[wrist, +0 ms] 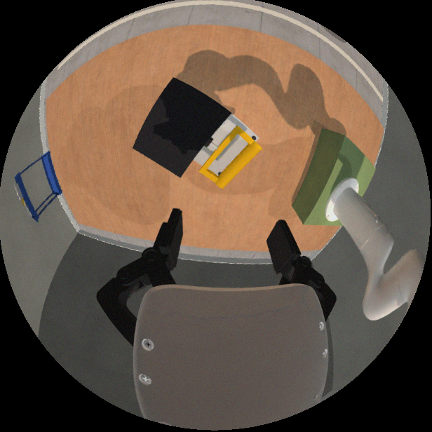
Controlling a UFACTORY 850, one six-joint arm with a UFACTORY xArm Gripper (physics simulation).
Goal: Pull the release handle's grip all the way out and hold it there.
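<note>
The release handle's yellow grip (241,168) is a rectangular frame, lying slantwise near the middle of the wrist view. It sits at the lower right side of a black box-shaped housing (182,125). Part of a light grey plate (244,125) with a dark bolt shows beside the housing and grip. My gripper (229,226) is open, with its two black fingers wide apart and nothing between them. In the view, the fingertips are below the grip, one to its left and one to its right, and apart from it.
The wooden table top (100,190) carries the housing. A green block (316,175) with the pale robot arm (360,220) rising from its round white flange stands at the right. A blue frame (52,175) is beyond the table's left edge. Arm shadows fall across the upper table.
</note>
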